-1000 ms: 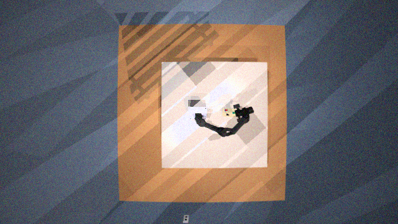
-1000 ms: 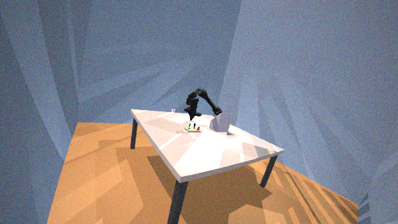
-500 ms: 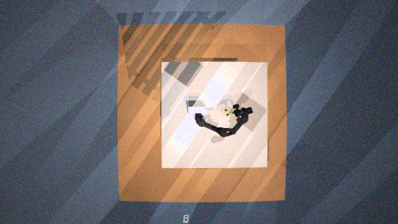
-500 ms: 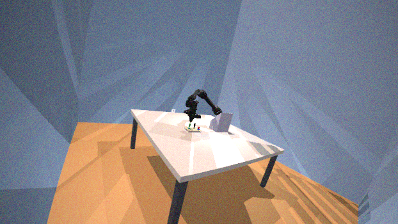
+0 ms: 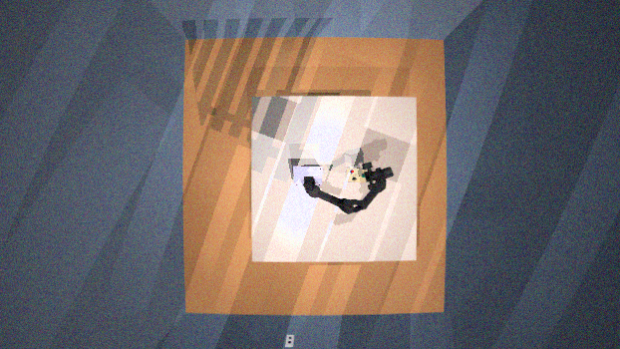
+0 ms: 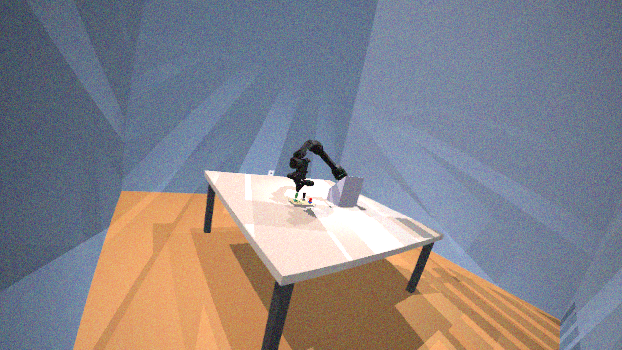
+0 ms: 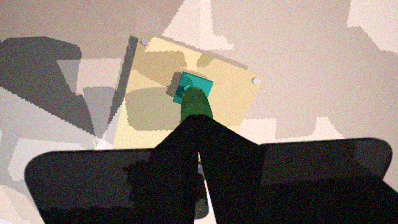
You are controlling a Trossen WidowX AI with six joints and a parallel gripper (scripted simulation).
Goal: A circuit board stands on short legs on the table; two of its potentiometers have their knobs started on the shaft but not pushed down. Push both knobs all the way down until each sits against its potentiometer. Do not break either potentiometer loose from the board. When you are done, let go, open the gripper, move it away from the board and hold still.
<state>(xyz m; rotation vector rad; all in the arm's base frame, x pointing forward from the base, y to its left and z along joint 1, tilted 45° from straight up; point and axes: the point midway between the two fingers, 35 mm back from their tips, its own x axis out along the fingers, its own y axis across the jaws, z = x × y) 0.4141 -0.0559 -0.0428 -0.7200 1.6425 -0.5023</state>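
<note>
Now: gripper tip 2 cm above the dark green knob.
</note>
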